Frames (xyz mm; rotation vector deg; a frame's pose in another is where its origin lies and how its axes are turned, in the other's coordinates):
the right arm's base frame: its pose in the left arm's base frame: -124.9 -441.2 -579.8 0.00 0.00 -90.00
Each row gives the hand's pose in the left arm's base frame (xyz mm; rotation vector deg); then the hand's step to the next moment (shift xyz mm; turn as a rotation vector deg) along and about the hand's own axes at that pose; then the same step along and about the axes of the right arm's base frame.
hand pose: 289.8 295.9 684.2 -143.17 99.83 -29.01
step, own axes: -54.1 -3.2 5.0 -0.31 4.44 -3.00
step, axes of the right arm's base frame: -50.3 -12.4 -16.7 0.90 -4.99 1.75
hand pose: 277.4 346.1 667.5 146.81 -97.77 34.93
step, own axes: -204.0 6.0 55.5 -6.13 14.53 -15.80
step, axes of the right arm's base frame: -166.7 -55.8 -117.6 -2.88 -19.94 9.62
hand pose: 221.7 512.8 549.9 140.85 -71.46 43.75
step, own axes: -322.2 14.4 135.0 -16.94 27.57 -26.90
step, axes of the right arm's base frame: -141.4 -124.3 -294.6 -7.54 -39.40 12.70
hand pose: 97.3 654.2 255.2 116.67 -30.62 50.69
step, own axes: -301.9 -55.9 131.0 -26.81 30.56 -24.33
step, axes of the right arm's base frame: 60.8 -112.3 -308.4 -4.24 -46.82 5.84
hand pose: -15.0 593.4 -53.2 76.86 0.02 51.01
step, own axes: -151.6 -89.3 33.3 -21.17 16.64 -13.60
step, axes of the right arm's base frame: 108.0 -38.1 -137.6 1.03 -30.15 -0.06
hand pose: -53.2 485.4 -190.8 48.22 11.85 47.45
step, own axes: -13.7 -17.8 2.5 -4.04 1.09 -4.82
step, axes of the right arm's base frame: 18.1 2.0 -13.4 -0.29 -5.62 -3.02
